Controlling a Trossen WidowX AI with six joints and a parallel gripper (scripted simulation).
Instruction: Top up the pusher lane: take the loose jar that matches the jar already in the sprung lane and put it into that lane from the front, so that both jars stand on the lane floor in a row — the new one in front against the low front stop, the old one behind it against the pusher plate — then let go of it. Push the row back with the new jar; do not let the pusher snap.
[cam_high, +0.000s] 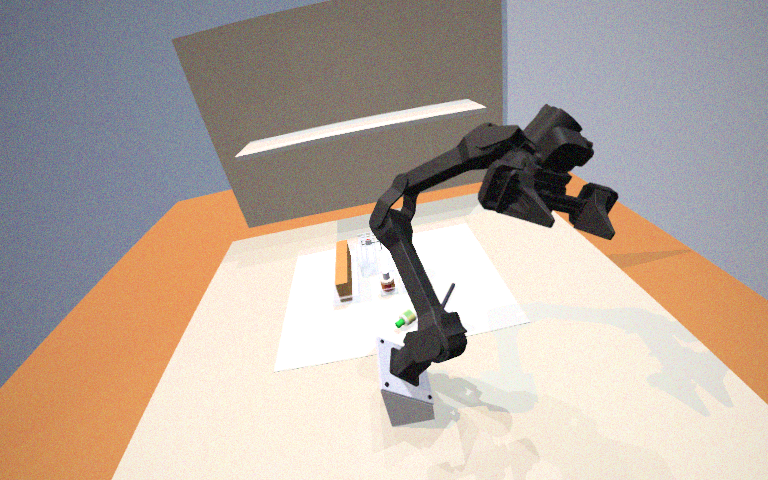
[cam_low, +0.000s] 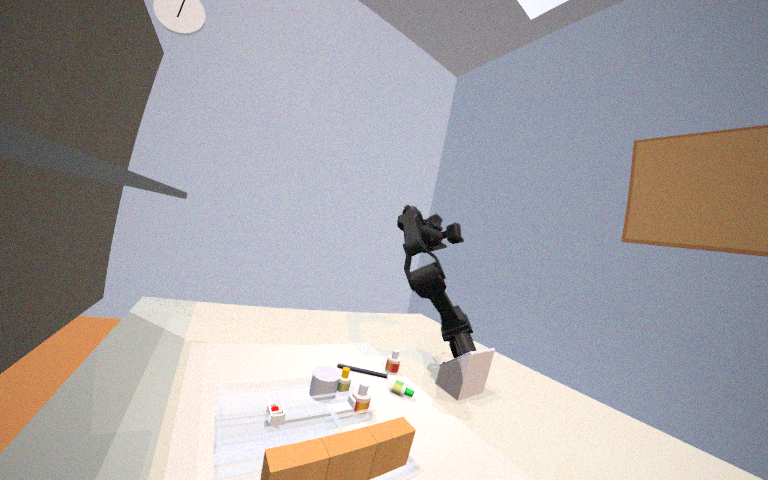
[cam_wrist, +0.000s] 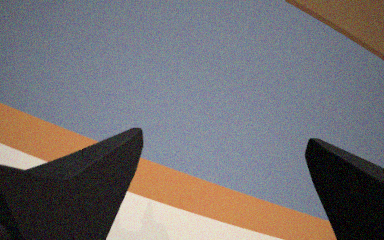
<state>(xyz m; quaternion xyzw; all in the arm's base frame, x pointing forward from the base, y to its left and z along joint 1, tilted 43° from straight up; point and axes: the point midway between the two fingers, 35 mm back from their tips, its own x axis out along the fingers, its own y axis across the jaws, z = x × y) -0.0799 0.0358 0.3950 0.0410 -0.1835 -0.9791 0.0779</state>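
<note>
Right now my gripper tip is 340 mm short of the black rod, 140 mm to the right of it and 410 mm above it. Round my gripper tip: clear sprung lane (550 mm ahead, 350 mm to the left, 400 mm below); pusher plate (510 mm ahead, 350 mm to the left, 370 mm below); grey cylinder (470 mm ahead, 230 mm to the left, 390 mm below).
</note>
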